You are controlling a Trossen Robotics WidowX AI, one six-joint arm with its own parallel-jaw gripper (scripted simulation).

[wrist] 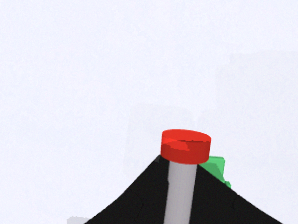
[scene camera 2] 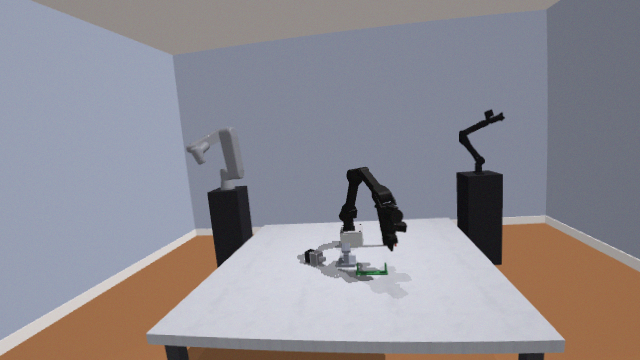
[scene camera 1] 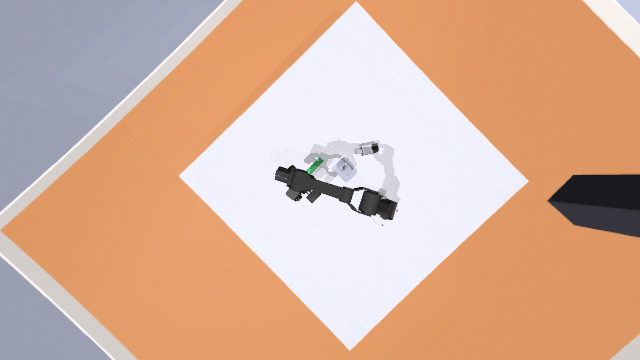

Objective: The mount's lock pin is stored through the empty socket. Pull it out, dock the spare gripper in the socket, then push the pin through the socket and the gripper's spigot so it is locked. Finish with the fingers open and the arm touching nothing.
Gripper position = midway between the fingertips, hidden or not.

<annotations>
The gripper (wrist: 171, 165) holds a lock pin.
</annotations>
